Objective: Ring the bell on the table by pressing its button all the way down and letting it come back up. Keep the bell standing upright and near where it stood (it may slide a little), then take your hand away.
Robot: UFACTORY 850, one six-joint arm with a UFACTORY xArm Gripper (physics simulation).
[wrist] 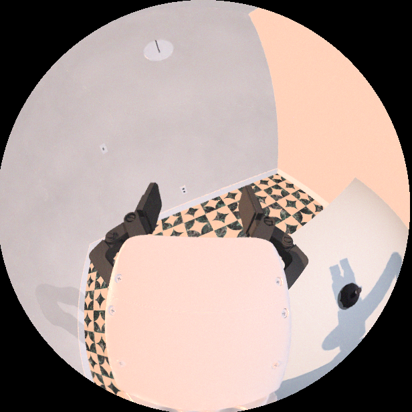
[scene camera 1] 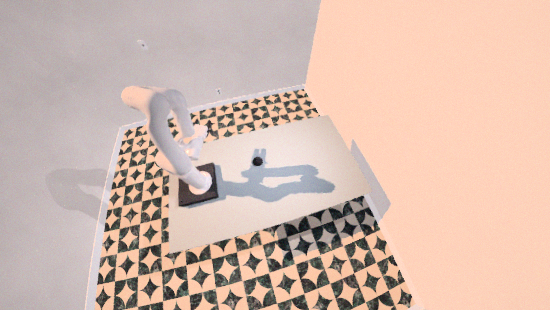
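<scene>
The bell (scene camera 1: 257, 161) (wrist: 349, 296) is a small, dark, round thing standing upright on the pale table (scene camera 1: 300, 140) (wrist: 320, 250). In the wrist view its small button (wrist: 356, 292) shows on top. My gripper (scene camera 1: 209, 128) (wrist: 200, 194) is open, with its two dark fingers wide apart and nothing between them. It is raised and well apart from the bell, which lies to the lower right in the wrist view. In the scene view the fingers are small and hard to make out against the patterned floor.
The arm's base stands on a dark square plate (scene camera 1: 184, 196) at the table's left end. The arm's shadow (scene camera 1: 280, 187) falls across the table around the bell. A peach wall (scene camera 1: 440, 150) (wrist: 330, 100) rises beyond the table's right end, and a grey wall (scene camera 1: 225, 40) (wrist: 200, 100) stands behind.
</scene>
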